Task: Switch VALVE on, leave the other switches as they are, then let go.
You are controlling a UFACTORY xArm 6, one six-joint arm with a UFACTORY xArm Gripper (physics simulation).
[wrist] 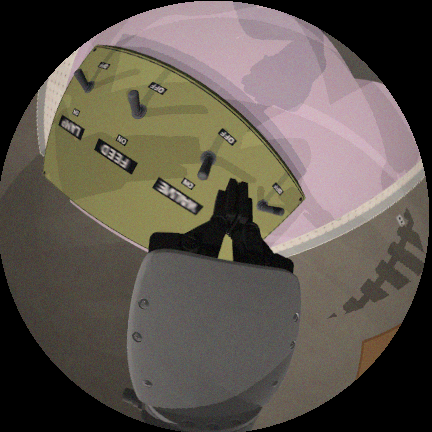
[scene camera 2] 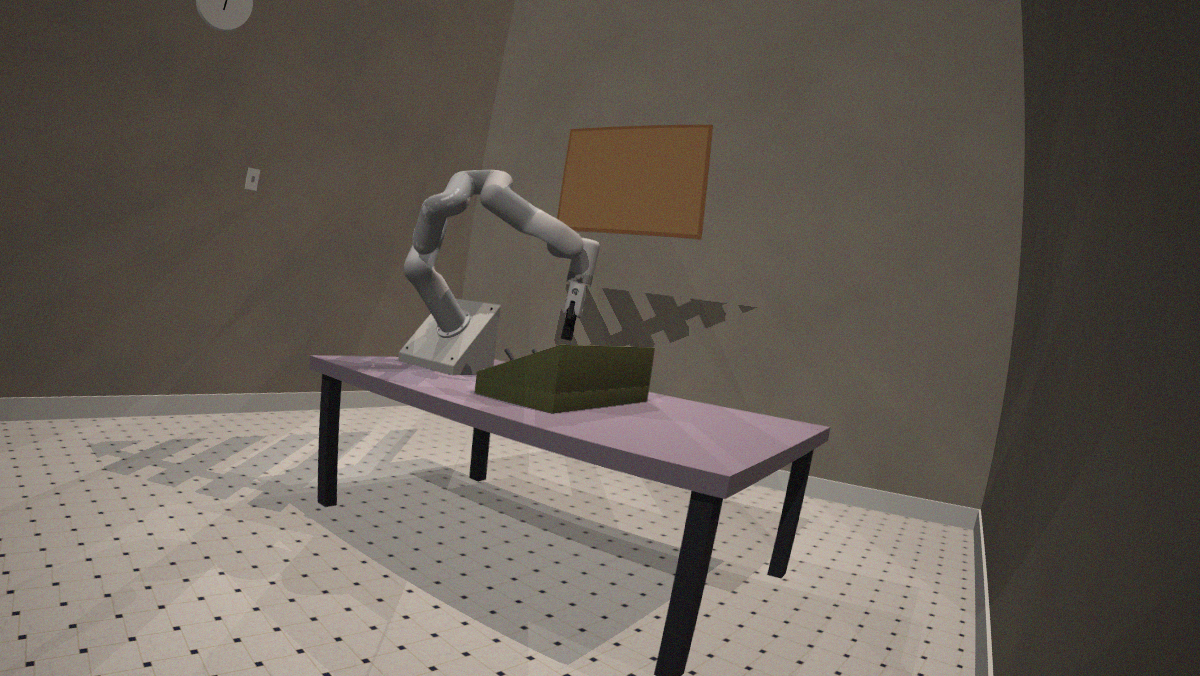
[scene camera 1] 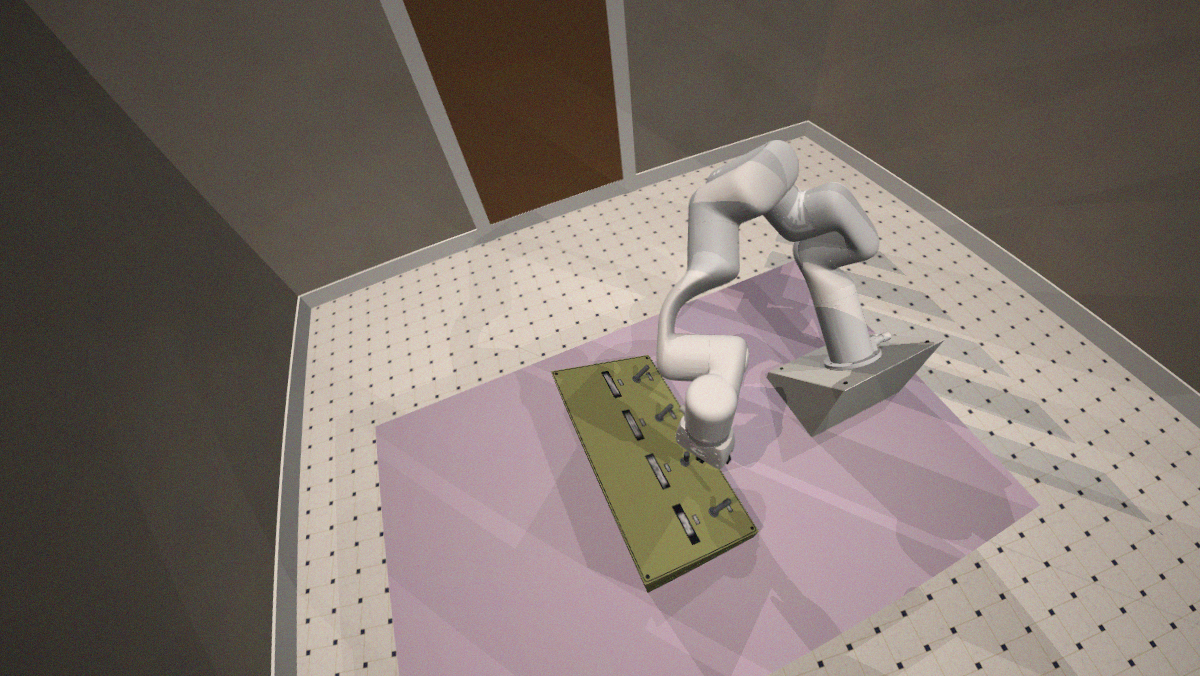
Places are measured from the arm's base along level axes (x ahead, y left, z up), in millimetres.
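Where they show: gripper, between the fingertips: [wrist: 233, 190] [scene camera 2: 566, 339] [scene camera 1: 703, 455]; arm's base, origin of its link: [scene camera 2: 454, 324] [scene camera 1: 852, 359].
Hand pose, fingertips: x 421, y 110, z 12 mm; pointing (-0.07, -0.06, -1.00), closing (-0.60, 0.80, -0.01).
Observation:
Each offset is from my fingertips to the top centre of the thing. "spot": to the spot under its first point. Level surfaces: height alone.
The olive switch panel [scene camera 1: 617, 453] [scene camera 2: 600, 377] [wrist: 100, 185] carries a row of dark levers. The VALVE lever @(26 mm ahead, 22 mm right, 20 mm down) [scene camera 1: 686, 459] [wrist: 205, 166] stands above the VALVE label @(95 mm ahead, 11 mm right, 37 mm down) [scene camera 1: 657, 471] [wrist: 177, 196] in the wrist view, its tip leaning toward the ON tag @(spot: 70 mm ahead, 14 mm right, 51 mm down) [wrist: 188, 183], away from the OFF tag @(spot: 8 mm back, 27 mm right, 85 mm down) [wrist: 227, 136]. My gripper [scene camera 2: 568, 337] [wrist: 233, 190] is shut and empty. It hangs above the panel, between the VALVE lever and the FAN lever @(6 mm back, 94 mm left, 30 mm down) [scene camera 1: 720, 507] [wrist: 271, 208] in the wrist view, apart from both. In scene camera 1 the gripper's fingers are mostly hidden.
The FEED lever @(32 mm ahead, 143 mm right, 30 mm down) [scene camera 1: 665, 412] [wrist: 136, 104] and LAMP lever @(50 mm ahead, 261 mm right, 30 mm down) [scene camera 1: 642, 373] [wrist: 83, 81] lean toward their OFF side, as does the FAN lever. The panel sits on the pink table @(158 mm down) [scene camera 1: 470, 503] [scene camera 2: 713, 436]. The arm's grey wedge base [scene camera 1: 818, 403] [scene camera 2: 419, 356] stands beyond the lever side.

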